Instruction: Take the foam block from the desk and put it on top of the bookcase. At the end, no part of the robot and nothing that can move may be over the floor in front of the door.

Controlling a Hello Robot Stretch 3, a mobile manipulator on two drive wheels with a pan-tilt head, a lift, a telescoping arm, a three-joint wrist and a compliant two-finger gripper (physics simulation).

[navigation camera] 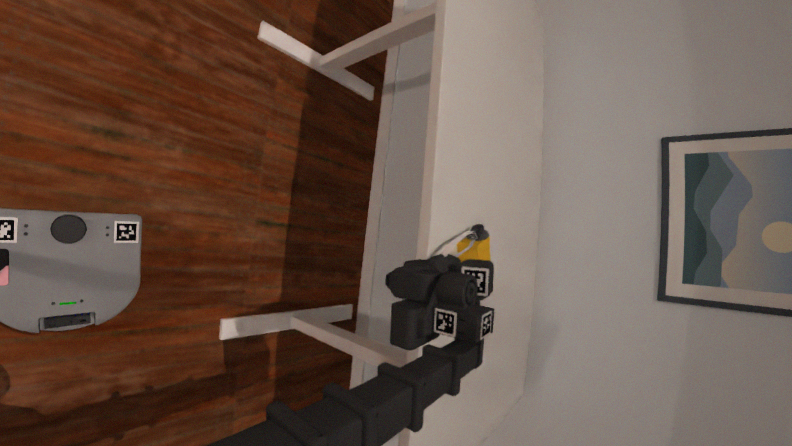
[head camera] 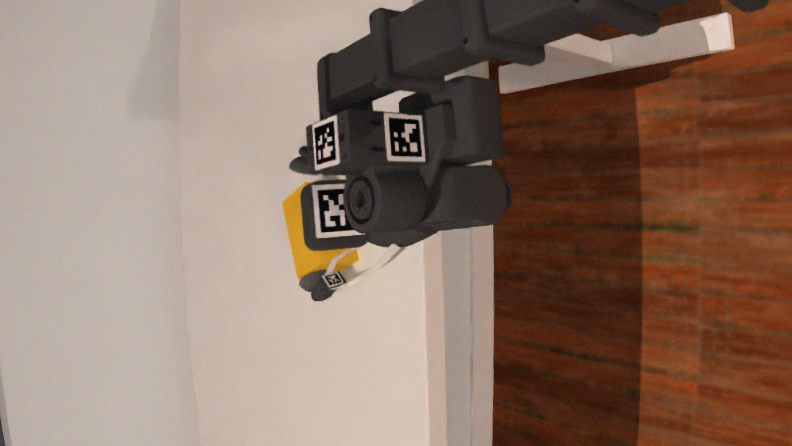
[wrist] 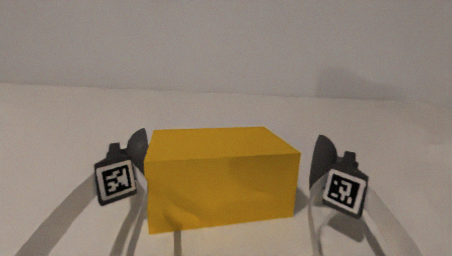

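Pixels of known places: gripper, fingertip midpoint: (wrist: 230,151); robot's base at its link origin: (navigation camera: 69,227).
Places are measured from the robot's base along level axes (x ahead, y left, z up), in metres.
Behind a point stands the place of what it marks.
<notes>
The yellow foam block (head camera: 294,238) {z 0.995, x -0.003, y -0.621 m} (navigation camera: 477,249) {z 0.995, x 0.017, y -0.566 m} (wrist: 222,187) {z 0.976, x -0.016, y -0.574 m} lies flat on the white desk (head camera: 310,365) {z 0.950, x 0.158, y -0.695 m} (navigation camera: 487,110) {z 0.950, x 0.345, y -0.695 m} (wrist: 50,125) {z 0.950, x 0.253, y -0.765 m}. In the wrist view its long side faces the camera. My gripper (head camera: 309,224) {z 0.980, x -0.018, y -0.624 m} (wrist: 230,151) {z 0.980, x -0.018, y -0.624 m} is open, with its fingers on either side of the block. The left fingertip is at the block's left end, touching or almost touching it. A small gap shows between the block and the right fingertip. In the head view the wrist hides part of the block. The bookcase and the door do not show.
The telescoping arm (head camera: 432,49) {z 1.094, x -0.092, y -0.262 m} (navigation camera: 382,396) {z 1.087, x -0.086, y -0.190 m} reaches over the desk's front edge. White desk legs (head camera: 670,41) (navigation camera: 290,47) stand on the wooden floor (head camera: 581,277) {z 0.001, x 0.151, y -0.950 m} (navigation camera: 182,138) {z 0.000, x 0.327, y -0.300 m}. My grey base (navigation camera: 83,265) {z 0.160, x -0.092, y -0.033 m} is at the left of the navigation view. A framed picture (navigation camera: 720,221) {z 1.504, x 0.116, y -1.263 m} hangs on the wall behind the desk.
</notes>
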